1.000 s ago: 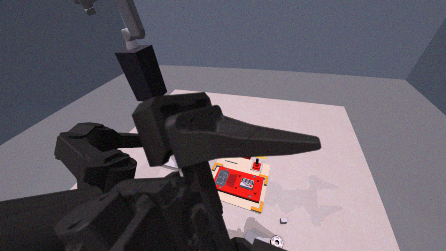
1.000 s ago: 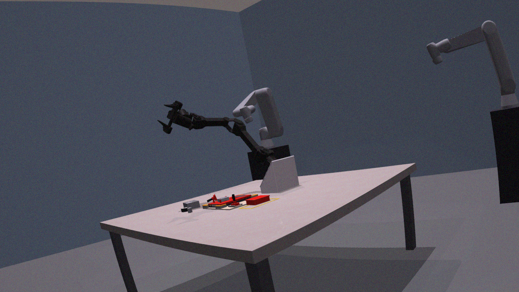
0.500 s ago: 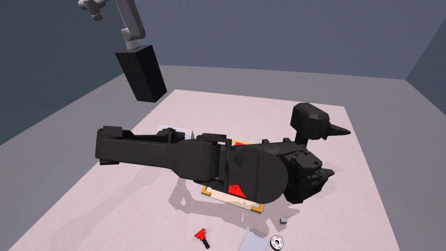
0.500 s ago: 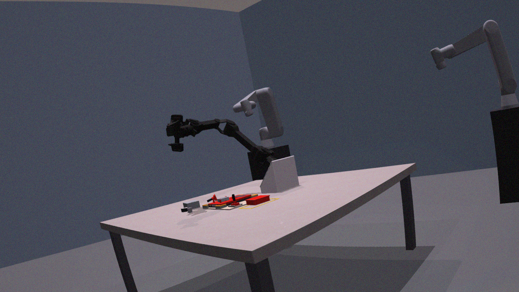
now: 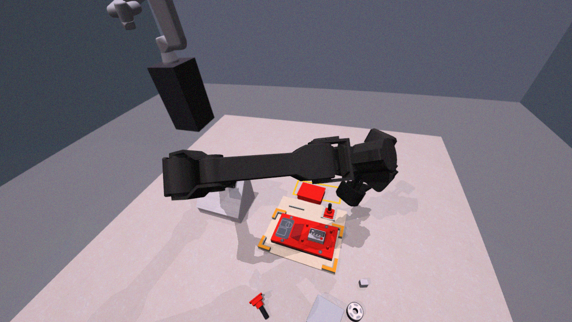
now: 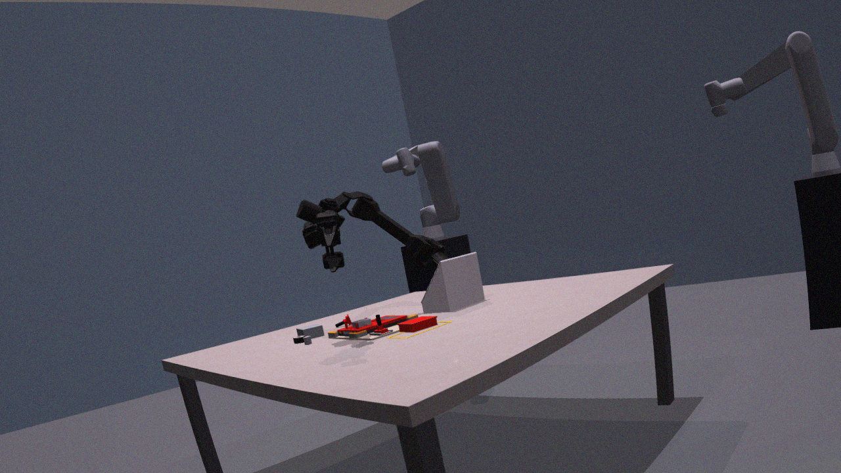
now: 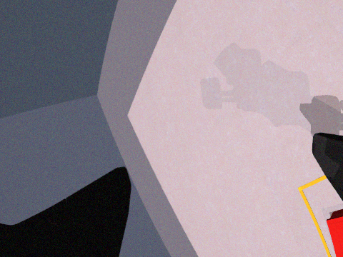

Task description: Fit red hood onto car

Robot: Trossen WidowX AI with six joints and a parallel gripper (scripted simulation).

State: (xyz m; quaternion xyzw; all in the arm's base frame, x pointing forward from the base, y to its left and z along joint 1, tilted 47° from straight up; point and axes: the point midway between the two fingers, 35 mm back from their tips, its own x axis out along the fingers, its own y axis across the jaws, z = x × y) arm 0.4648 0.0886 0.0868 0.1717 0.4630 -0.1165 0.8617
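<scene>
The hood lies 200 mm behind my gripper tip, 80 mm to the left of it and 230 mm below it. From my gripper tip the other things lie so: white engine block (140 mm behind, 100 mm to the right, 220 mm below).
</scene>
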